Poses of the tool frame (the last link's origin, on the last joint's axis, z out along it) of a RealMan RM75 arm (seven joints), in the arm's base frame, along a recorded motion.
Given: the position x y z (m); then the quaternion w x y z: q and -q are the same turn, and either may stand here.
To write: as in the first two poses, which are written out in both.
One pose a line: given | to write
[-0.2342, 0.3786, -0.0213, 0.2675, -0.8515, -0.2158, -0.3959] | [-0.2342, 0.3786, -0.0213, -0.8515, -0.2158, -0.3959, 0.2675]
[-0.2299, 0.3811, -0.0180, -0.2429, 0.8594, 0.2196, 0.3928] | [-0.2299, 0.3811, -0.0180, -0.8594, -0.2196, -0.3928, 0.2429]
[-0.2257, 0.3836, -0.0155, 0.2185, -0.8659, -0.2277, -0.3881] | [-0.2257, 0.3836, -0.0155, -0.8659, -0.2277, -0.3881, 0.2185]
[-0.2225, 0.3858, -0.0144, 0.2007, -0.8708, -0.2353, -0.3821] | [-0.2225, 0.3858, -0.0144, -0.8708, -0.2353, -0.3821, 0.2007]
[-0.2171, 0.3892, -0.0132, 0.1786, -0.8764, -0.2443, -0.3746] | [-0.2171, 0.3892, -0.0132, -0.8764, -0.2443, -0.3746, 0.1786]
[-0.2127, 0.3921, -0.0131, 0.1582, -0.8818, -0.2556, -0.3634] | [-0.2127, 0.3921, -0.0131, -0.8818, -0.2556, -0.3634, 0.1582]
